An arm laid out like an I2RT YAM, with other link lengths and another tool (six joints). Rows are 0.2 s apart.
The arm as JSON. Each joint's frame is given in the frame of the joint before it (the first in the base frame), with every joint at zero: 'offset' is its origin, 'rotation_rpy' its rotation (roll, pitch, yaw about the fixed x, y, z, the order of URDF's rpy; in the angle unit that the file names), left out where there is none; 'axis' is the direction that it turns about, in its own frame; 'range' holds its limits. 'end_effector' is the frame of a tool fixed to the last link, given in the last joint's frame.
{
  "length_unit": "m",
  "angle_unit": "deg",
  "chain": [
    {
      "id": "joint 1",
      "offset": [
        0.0,
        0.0,
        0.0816
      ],
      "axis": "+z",
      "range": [
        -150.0,
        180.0
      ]
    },
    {
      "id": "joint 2",
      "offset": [
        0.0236,
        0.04,
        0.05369
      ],
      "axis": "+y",
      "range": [
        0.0,
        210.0
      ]
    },
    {
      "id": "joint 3",
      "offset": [
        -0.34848,
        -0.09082,
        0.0
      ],
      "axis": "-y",
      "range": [
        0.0,
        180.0
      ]
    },
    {
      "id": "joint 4",
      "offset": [
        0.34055,
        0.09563,
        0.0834
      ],
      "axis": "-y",
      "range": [
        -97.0,
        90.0
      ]
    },
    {
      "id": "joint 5",
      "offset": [
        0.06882,
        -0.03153,
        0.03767
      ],
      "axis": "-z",
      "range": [
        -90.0,
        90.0
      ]
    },
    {
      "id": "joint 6",
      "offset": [
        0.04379,
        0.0,
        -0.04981
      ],
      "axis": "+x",
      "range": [
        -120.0,
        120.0
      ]
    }
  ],
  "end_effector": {
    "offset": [
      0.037,
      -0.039,
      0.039
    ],
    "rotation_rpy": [
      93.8,
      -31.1,
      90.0
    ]
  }
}
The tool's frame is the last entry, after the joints.
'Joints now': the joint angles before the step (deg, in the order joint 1, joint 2, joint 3, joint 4, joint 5, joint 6). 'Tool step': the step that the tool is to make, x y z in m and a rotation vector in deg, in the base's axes. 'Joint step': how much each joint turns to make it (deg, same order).
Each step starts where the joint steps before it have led.
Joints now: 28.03, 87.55, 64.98, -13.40, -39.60, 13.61
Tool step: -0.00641, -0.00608, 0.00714, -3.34, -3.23, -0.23
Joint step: 0.06, -1.50, -0.21, -2.70, 2.90, -4.34
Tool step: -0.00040, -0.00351, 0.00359, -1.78, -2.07, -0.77
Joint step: -0.05, -0.48, -0.01, -0.61, 2.12, -1.95
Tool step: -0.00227, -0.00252, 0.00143, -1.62, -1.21, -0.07
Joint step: -0.01, -0.49, -0.14, -1.07, 1.28, -1.85
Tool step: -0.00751, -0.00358, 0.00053, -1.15, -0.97, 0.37
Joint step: 0.08, -1.33, -1.09, -0.79, 0.69, -1.59
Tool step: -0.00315, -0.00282, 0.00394, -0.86, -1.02, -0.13
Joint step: -0.03, -0.78, -0.14, -0.72, 0.86, -1.06
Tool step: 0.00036, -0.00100, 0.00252, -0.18, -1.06, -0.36
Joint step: -0.02, -0.22, -0.08, 0.53, 0.67, -0.36
